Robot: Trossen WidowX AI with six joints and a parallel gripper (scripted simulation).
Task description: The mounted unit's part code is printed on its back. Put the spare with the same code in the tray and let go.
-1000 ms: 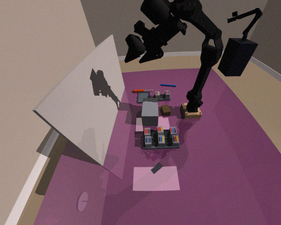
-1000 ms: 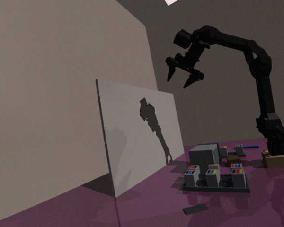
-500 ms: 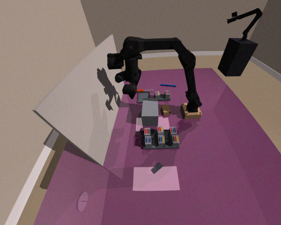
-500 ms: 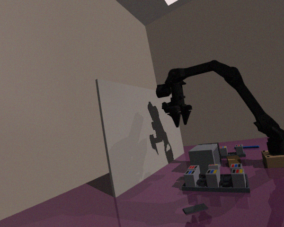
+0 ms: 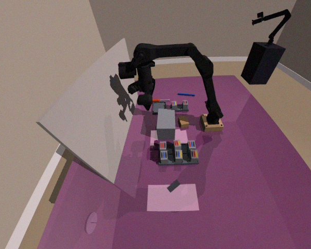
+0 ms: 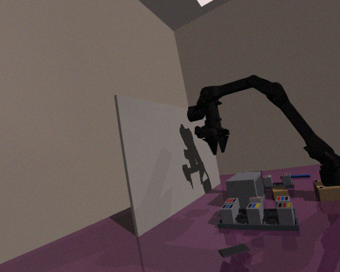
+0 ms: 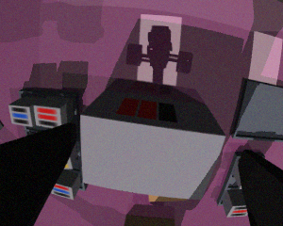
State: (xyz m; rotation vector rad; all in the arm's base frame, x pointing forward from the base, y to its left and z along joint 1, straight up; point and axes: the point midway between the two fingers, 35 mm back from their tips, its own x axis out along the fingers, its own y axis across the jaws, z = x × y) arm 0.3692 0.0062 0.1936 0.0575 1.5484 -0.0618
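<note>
Now: the grey spare 60 mm behind my gripper tip, 160 mm to the left of it and 160 mm below it. From my gripper tip the other things lie so: small brown box (200 mm behind, 30 mm to the right, 180 mm below); mounted unit (80 mm behind, 20 mm to the left, 150 mm below); grey panel (170 mm ahead, 10 mm to the right, 30 mm above).
</note>
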